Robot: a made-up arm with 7 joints.
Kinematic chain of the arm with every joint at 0, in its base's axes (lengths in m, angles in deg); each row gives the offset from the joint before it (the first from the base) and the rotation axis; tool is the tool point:
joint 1: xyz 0 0 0 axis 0 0.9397 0.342
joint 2: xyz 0 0 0 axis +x
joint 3: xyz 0 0 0 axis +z
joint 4: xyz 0.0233 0 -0.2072 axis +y
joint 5: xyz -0.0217 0 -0.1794 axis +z
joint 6: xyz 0 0 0 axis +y
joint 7: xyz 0 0 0 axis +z
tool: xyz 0 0 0
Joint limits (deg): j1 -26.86..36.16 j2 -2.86..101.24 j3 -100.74..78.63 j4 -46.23..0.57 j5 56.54..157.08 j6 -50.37..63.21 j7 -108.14..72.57
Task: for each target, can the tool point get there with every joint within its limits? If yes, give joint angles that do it. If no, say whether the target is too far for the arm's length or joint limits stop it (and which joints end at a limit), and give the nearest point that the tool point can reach.
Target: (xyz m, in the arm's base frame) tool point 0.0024 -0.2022 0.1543
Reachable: no: joint limits stop it (at a limit: joint 1, joint 2, joint 3, joint 4) | nearest point -0.1783 -0.1753 -0.2772 | short by 0.469 m
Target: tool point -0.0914 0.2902 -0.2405
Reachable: yes | joints 26.67 44.50 29.05 -23.05 93.40 31.98 -19.98
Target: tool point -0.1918 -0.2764 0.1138
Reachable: no: joint limits stop it (at a limit: joint 1, joint 2, joint 3, joint 4) | nearest point -0.1783 -0.1753 -0.2772 | short by 0.404 m
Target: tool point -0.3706 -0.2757 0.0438
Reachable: no: too far | nearest point -0.1783 -0.1753 -0.2772 | short by 0.387 m
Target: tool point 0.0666 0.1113 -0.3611
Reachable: yes | joints 5.13 20.16 -11.25 -32.73 119.21 -39.97 12.48
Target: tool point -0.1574 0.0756 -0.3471
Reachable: yes | joints 28.80 21.27 -60.56 -20.08 73.41 47.62 55.19
